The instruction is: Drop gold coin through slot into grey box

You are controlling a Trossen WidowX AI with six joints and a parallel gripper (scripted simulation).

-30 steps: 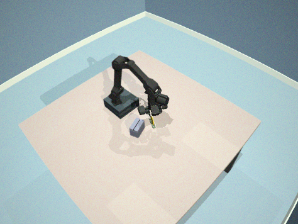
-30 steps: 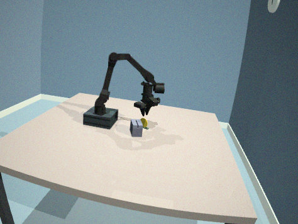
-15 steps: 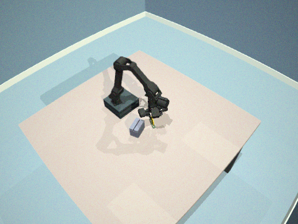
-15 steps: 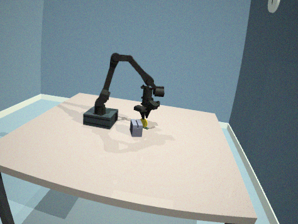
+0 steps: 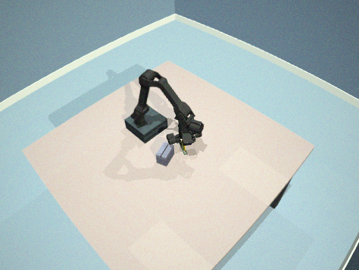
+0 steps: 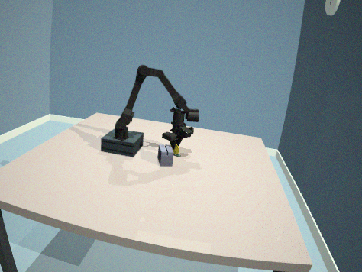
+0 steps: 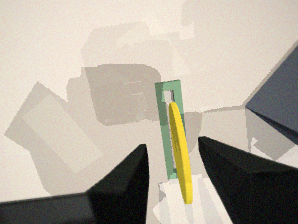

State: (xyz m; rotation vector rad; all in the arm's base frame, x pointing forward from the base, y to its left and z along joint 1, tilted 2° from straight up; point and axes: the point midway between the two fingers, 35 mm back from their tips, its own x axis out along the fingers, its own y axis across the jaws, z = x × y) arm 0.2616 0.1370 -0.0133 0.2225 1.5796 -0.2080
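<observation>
Right now my gripper tip is 10 mm past the gold coin.
</observation>
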